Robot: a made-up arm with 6 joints.
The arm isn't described. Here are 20 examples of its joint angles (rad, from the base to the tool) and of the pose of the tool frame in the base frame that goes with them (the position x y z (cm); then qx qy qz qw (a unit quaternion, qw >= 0)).
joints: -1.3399 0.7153 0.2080 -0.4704 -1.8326 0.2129
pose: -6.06 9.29 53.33 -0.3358 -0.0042 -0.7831 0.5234
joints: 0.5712 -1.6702 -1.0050 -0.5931 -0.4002 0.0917
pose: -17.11 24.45 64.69 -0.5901 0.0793 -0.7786 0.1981
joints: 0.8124 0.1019 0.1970 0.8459 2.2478 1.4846
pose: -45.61 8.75 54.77 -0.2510 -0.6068 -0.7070 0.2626
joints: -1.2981 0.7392 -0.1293 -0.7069 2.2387 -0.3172
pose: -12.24 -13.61 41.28 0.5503 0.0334 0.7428 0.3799
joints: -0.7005 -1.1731 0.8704 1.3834 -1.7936 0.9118
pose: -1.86 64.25 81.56 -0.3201 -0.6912 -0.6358 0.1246
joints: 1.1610 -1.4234 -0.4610 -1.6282 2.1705 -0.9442
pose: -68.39 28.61 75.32 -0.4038 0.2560 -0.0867 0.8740
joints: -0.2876 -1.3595 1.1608 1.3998 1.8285 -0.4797
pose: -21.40 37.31 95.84 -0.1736 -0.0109 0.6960 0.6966
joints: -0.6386 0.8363 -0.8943 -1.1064 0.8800 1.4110
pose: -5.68 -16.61 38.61 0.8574 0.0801 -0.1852 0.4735
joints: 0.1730 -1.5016 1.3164 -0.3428 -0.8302 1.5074
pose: -25.07 13.63 78.60 0.5269 -0.3706 -0.5631 0.5176
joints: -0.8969 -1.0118 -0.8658 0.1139 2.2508 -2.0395
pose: -10.45 18.12 69.29 -0.8698 -0.4143 0.2671 0.0227
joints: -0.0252 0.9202 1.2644 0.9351 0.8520 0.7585
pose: -21.30 19.17 32.91 -0.3544 0.0411 0.5991 0.7168
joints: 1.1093 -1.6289 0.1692 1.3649 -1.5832 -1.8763
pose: -73.01 -16.70 74.27 0.5654 0.5794 0.3531 0.4691
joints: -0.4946 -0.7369 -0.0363 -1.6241 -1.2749 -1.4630
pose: 11.12 16.36 53.68 0.2142 0.8888 0.2904 0.2826
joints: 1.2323 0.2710 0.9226 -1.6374 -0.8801 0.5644
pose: -1.15 13.47 45.89 0.3516 0.2807 0.1344 0.8829
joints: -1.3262 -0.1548 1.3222 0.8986 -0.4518 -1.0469
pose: 22.85 28.47 44.39 -0.0872 0.1467 -0.8089 0.5626
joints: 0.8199 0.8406 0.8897 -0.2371 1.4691 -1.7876
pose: -6.31 8.82 60.78 -0.7841 0.2863 0.5271 0.1592
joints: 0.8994 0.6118 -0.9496 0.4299 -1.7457 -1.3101
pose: -17.02 -23.50 64.40 -0.3590 0.2213 0.4884 0.7639
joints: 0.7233 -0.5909 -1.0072 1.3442 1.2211 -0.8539
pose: -15.61 -6.18 38.28 0.3136 0.7512 -0.5714 0.1044
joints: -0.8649 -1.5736 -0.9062 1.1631 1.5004 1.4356
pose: -16.60 21.97 41.12 0.2340 0.2916 -0.8985 0.2301
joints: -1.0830 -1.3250 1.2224 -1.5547 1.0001 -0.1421
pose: 21.48 23.44 42.65 -0.6403 0.7157 -0.2765 0.0375
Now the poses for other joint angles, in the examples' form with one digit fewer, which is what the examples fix.
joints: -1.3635 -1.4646 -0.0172 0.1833 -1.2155 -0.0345
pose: -13.3 31.6 62.5 0.467 -0.666 -0.301 0.498
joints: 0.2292 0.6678 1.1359 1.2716 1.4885 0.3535
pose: -25.7 26.8 30.8 -0.426 0.359 0.651 0.515
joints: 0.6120 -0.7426 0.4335 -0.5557 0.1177 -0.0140
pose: -19.6 14.1 52.5 0.678 0.157 0.629 0.348
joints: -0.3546 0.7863 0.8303 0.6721 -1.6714 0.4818
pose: -21.5 24.7 23.1 -0.537 -0.687 -0.137 0.469
